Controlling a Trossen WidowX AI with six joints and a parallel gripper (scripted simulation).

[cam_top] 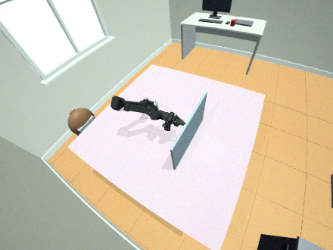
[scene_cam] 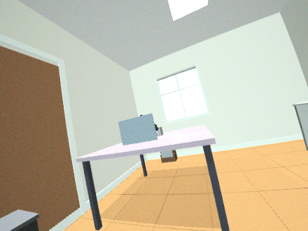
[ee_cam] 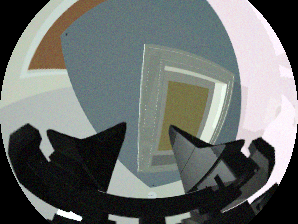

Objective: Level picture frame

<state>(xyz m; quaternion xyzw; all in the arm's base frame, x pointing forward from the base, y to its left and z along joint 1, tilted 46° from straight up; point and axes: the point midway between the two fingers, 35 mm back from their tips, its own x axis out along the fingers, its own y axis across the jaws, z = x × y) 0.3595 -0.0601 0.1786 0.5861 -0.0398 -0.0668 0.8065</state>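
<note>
Right now the picture frame is 50 mm below my gripper tip, 20 mm to the left of it and 10 mm ahead of it. From my gripper tip the other things lie so: grey-blue wall panel 60 mm below, 20 mm ahead.
</note>
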